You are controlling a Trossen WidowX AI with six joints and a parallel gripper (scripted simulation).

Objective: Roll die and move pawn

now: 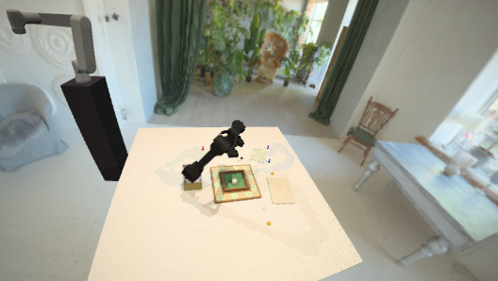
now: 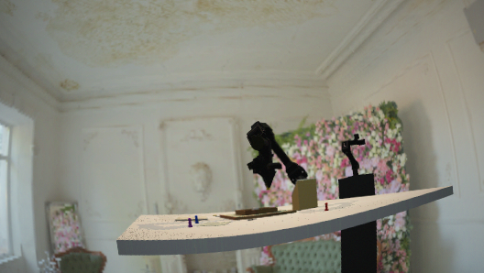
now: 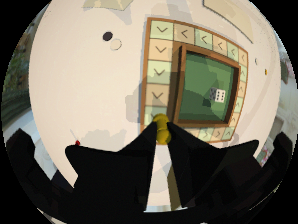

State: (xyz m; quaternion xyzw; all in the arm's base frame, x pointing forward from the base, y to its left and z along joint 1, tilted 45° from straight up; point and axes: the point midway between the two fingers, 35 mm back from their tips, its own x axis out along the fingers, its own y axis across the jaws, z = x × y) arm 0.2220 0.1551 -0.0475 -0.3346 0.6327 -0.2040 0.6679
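Now: gripper tip 4 cm short of the white die, 13 cm to the left of it and 10 cm above it. Round my gripper tip: yellow pawn: 1 cm above; red pawn: 18 cm behind, 20 cm to the left, 11 cm below; green dice tray: 4 cm ahead, 11 cm to the right, 12 cm below.
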